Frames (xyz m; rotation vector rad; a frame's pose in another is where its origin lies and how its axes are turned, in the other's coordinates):
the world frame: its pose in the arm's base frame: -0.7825 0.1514 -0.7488 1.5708 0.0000 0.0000
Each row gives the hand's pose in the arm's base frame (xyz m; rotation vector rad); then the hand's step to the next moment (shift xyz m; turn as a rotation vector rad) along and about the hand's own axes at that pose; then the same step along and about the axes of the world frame.
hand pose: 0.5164 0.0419 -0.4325 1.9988 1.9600 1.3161
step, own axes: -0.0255 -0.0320 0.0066 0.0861 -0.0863 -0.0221
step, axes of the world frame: -0.0175 -0.0357 0.0118 -0.0958 0.0096 -0.0780
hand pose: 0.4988 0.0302 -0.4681 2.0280 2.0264 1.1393
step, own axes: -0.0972 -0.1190 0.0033 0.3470 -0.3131 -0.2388
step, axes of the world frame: -0.0854 -0.1081 0.0682 -0.4351 0.1654 -0.2424
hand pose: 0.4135 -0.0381 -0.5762 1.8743 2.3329 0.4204
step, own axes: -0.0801 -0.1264 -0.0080 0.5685 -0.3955 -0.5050
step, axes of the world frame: -0.1025 -0.0352 0.1035 -0.6328 0.4134 -0.4042
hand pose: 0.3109 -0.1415 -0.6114 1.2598 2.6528 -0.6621
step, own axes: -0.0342 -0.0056 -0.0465 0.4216 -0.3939 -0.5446
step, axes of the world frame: 0.0209 0.0537 0.0067 -0.5345 0.4921 -0.3189
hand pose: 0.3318 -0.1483 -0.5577 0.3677 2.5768 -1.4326
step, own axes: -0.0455 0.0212 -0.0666 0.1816 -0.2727 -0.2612
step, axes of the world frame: 0.0478 0.0298 -0.0615 -0.2614 0.3093 -0.1077
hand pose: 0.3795 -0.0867 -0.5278 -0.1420 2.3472 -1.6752
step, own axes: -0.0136 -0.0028 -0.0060 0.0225 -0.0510 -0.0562
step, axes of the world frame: 0.0113 0.0065 -0.0076 -0.0398 0.0618 -0.0294
